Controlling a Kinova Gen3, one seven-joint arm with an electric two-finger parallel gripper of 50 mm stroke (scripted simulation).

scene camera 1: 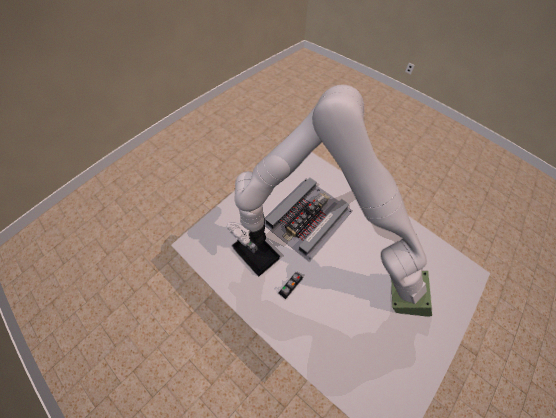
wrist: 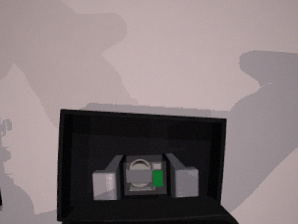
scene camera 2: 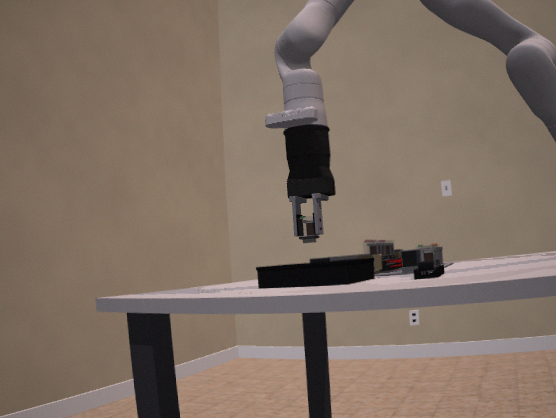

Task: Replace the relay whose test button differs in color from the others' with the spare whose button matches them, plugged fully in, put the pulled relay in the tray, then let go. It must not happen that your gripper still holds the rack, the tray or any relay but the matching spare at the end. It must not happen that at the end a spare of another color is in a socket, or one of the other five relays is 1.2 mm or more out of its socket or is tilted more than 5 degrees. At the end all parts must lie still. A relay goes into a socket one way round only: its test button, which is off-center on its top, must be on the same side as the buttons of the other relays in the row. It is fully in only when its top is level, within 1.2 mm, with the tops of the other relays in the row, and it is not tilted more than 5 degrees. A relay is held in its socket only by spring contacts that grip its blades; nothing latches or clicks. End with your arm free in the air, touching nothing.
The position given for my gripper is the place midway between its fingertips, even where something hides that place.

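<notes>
My gripper (scene camera 2: 308,235) is visible. Also visible: a black tray (scene camera 2: 343,272) (wrist: 86,143) and a relay (wrist: 143,174).
</notes>
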